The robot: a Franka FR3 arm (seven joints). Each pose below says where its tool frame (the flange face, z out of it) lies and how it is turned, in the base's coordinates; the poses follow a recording.
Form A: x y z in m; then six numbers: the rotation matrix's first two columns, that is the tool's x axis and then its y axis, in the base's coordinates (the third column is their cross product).
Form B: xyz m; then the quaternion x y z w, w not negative. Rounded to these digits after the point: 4 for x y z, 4 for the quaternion.
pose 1, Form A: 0.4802 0.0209 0.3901 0.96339 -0.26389 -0.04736 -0.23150 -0.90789 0.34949
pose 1, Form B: 0.4802 0.0209 0.3901 0.9756 -0.1269 -0.0468 0.1730
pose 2, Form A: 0.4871 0.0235 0.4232 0.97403 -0.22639 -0.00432 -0.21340 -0.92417 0.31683
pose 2, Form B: 0.4871 0.0235 0.4232 0.9806 -0.1121 -0.0204 0.1592
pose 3, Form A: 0.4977 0.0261 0.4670 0.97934 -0.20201 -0.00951 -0.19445 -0.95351 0.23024
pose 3, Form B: 0.4977 0.0261 0.4670 0.9882 -0.1003 -0.0165 0.1148
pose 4, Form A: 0.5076 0.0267 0.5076 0.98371 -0.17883 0.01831 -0.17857 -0.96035 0.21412
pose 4, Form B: 0.5076 0.0267 0.5076 0.9900 -0.0902 -0.0006 0.1081
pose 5, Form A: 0.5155 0.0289 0.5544 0.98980 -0.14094 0.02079 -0.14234 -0.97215 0.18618
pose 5, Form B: 0.5155 0.0289 0.5544 0.9930 -0.0713 0.0037 0.0940
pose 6, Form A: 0.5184 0.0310 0.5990 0.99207 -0.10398 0.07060 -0.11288 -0.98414 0.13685
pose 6, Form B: 0.5184 0.0310 0.5990 0.9955 -0.0545 0.0316 0.0705
